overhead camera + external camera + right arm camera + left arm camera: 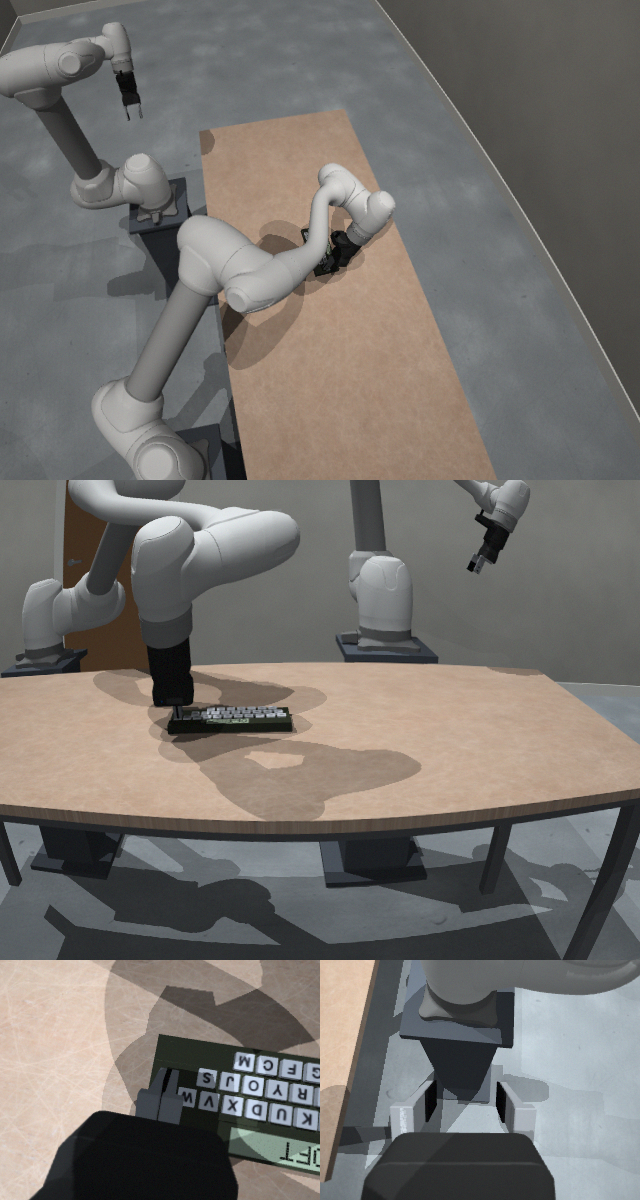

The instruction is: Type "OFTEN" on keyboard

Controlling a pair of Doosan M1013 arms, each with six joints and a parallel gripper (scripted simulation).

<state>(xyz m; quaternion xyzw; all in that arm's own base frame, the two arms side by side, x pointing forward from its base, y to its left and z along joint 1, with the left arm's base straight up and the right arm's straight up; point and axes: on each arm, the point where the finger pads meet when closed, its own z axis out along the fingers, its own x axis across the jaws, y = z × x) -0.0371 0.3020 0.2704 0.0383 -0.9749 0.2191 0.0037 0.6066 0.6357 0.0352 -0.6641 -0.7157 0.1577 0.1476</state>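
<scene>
The left-arrow key lies 20 mm below my right hand.
</scene>
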